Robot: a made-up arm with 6 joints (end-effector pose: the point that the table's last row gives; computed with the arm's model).
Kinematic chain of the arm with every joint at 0, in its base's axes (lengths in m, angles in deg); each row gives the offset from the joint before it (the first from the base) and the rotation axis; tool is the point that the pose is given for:
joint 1: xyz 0 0 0.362 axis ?
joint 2: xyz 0.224 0 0 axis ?
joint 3: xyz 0 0 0.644 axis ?
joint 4: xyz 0 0 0.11 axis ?
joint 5: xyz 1.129 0 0 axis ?
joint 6: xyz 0.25 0 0 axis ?
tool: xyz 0 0 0
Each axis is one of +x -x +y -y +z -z.
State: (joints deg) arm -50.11 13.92 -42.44 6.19 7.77 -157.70
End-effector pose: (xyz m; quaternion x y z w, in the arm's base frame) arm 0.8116 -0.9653 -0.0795 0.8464 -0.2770 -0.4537 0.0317
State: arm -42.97 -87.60 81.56 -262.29 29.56 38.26
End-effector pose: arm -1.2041 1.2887 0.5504 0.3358 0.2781 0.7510 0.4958
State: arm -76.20 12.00 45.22 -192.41 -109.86 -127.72
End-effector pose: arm 0.2003 -1.0271 1.8481 0.5534 0.6043 0.5717 0.0417
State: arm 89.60 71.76 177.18 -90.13 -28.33 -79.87
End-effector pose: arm -0.1160 0.3715 1.8347 -0.3462 -0.4572 -0.7274 0.3769
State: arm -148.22 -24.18 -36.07 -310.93 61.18 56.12
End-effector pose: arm -0.9628 -0.7912 0.9401 -0.6209 0.5338 -0.5399 0.1950
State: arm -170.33 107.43 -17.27 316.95 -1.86 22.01
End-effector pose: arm -0.1361 -0.0288 -1.0238 -0.8818 0.0182 0.4558 0.1197
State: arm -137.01 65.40 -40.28 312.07 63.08 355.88
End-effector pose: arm -0.6421 -0.3723 -0.6360 -0.3209 -0.0508 0.9427 0.0757
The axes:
joint 1: +z
joint 2: +y
joint 3: -y
joint 4: -x
joint 5: -y
joint 6: -x

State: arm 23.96 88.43 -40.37 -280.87 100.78 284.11
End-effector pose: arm 0.1867 0.3469 -0.5617 0.5516 0.6310 0.4222 0.3455
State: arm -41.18 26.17 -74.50 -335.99 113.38 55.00
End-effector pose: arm 0.5367 -0.3455 -0.1312 -0.4357 -0.0370 -0.1948 0.8780
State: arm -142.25 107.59 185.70 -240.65 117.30 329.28
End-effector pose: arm -0.7083 -0.7934 1.1602 -0.6434 0.6277 -0.0089 0.4381
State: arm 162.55 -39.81 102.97 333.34 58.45 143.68
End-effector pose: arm 1.3387 -0.3206 1.3795 0.4739 0.1535 -0.0253 0.8667
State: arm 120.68 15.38 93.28 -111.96 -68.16 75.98
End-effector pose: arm -0.4191 0.2846 2.2190 -0.3811 0.3925 -0.8059 0.2264
